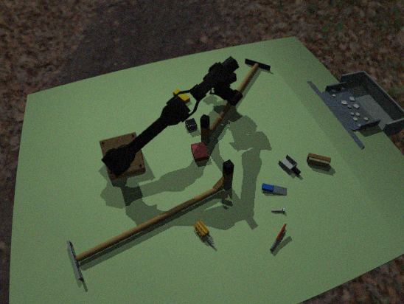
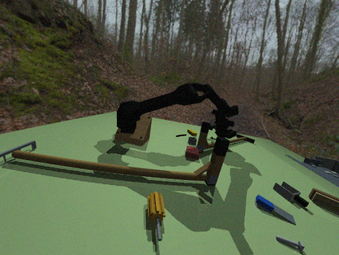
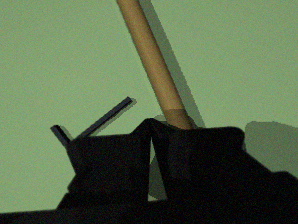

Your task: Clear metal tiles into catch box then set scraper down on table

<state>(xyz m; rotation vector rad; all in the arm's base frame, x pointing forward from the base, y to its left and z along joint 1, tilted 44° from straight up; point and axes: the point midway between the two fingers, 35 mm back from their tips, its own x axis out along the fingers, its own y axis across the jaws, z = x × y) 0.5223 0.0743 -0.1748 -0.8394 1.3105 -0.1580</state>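
My gripper tip is 30 mm short of the long wooden scraper, 10 mm to the left of it and 50 mm below it. Round my gripper tip: black hex key (30 mm behind, 70 mm to the left, 10 mm below); yellow block (180 mm behind, 110 mm to the left); small grey box (210 mm behind, 90 mm to the right).
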